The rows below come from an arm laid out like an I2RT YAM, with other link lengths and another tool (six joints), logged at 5 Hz.
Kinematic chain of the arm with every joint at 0, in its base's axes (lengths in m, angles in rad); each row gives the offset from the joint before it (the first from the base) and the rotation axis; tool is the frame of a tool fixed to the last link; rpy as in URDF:
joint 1: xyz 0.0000 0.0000 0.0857 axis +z
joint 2: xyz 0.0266 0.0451 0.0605 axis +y
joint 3: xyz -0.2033 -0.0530 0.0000 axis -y
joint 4: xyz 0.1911 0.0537 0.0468 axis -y
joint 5: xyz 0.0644 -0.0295 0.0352 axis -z
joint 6: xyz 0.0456 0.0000 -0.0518 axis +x
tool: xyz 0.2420 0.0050 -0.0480 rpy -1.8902 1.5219 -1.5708
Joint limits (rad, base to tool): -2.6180..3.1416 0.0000..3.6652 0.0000..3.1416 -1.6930..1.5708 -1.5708..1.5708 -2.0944..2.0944
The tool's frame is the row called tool.
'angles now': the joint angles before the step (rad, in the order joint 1, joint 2, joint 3, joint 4, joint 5, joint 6). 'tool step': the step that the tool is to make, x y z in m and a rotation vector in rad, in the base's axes. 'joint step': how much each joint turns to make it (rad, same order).
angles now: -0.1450, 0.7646, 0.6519, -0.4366, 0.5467, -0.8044
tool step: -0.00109, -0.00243, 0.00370, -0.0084, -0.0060, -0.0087
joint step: 0.0007, -0.0033, 0.0030, 0.0017, 0.0119, -0.0017
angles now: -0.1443, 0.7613, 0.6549, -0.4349, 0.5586, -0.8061
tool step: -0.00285, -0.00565, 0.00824, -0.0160, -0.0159, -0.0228
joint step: -0.0003, -0.0069, 0.0074, 0.0039, 0.0263, -0.0003
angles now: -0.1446, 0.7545, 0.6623, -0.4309, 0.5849, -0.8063
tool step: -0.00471, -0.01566, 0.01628, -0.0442, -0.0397, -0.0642
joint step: -0.0001, 0.0091, -0.0039, 0.0606, 0.0745, -0.0033
